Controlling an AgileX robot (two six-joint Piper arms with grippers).
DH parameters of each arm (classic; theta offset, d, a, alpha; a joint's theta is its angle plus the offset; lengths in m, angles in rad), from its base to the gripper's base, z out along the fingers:
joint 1: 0 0.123 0 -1.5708
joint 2: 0.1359 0 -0.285 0
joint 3: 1.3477 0 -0.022 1.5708
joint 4: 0 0.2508 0 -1.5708
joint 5: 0 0 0.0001 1.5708
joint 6: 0 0.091 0 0
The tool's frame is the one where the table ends.
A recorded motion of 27 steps. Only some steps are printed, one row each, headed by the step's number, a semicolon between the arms.
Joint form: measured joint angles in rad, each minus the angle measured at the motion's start. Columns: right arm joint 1, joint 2, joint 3, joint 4, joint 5, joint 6; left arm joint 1, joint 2, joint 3, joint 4, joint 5, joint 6.
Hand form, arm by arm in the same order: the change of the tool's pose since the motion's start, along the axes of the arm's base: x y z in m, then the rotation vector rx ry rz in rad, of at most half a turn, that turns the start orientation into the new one. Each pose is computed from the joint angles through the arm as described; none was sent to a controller.
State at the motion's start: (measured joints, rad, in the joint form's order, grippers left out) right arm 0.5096 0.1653 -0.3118 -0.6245 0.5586 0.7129; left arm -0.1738 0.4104 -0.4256 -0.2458 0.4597 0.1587
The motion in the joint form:
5: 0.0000 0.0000 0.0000 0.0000 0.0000 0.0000; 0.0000 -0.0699 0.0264 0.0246 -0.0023 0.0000
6: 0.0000 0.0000 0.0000 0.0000 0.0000 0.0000; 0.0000 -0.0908 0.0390 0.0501 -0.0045 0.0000
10: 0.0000 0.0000 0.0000 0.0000 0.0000 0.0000; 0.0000 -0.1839 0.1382 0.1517 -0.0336 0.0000
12: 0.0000 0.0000 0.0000 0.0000 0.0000 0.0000; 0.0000 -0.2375 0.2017 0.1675 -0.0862 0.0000
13: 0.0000 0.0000 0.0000 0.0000 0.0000 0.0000; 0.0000 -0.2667 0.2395 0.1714 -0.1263 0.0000
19: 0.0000 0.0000 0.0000 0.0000 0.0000 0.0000; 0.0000 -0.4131 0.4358 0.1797 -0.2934 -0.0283
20: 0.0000 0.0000 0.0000 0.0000 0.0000 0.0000; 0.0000 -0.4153 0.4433 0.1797 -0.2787 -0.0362
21: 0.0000 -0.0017 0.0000 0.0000 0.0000 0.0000; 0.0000 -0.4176 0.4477 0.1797 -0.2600 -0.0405
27: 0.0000 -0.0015 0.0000 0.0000 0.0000 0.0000; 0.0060 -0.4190 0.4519 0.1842 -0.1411 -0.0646
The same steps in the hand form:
5: 0.0000 0.0000 0.0000 0.0000 0.0000 0.0000; -0.0104 0.0028 -0.0030 0.0161 -0.0493 0.0036
6: 0.0000 0.0000 0.0000 0.0000 0.0000 0.0000; -0.0130 0.0044 -0.0056 0.0391 -0.0639 0.0074
10: 0.0000 0.0000 0.0000 0.0000 0.0000 0.0000; -0.0216 0.0102 -0.0300 0.1339 -0.1035 0.0246
12: 0.0000 0.0000 0.0000 0.0000 0.0000 0.0000; -0.0248 0.0117 -0.0431 0.1412 -0.1475 0.0339
13: 0.0000 0.0000 0.0000 0.0000 0.0000 0.0000; -0.0261 0.0123 -0.0504 0.1389 -0.1787 0.0398
19: 0.0000 0.0000 0.0000 0.0000 0.0000 0.0000; -0.0304 0.0143 -0.0931 0.0975 -0.2873 0.0678
20: 0.0000 0.0000 0.0000 0.0000 0.0000 0.0000; -0.0304 0.0142 -0.0968 0.0940 -0.2661 0.0671
21: -0.0002 -0.0001 0.0001 0.0008 -0.0015 0.0000; -0.0307 0.0142 -0.0999 0.0941 -0.2449 0.0654
27: -0.0002 -0.0001 0.0001 0.0007 -0.0013 0.0000; -0.0327 0.0143 -0.1118 0.1004 -0.1217 0.0623

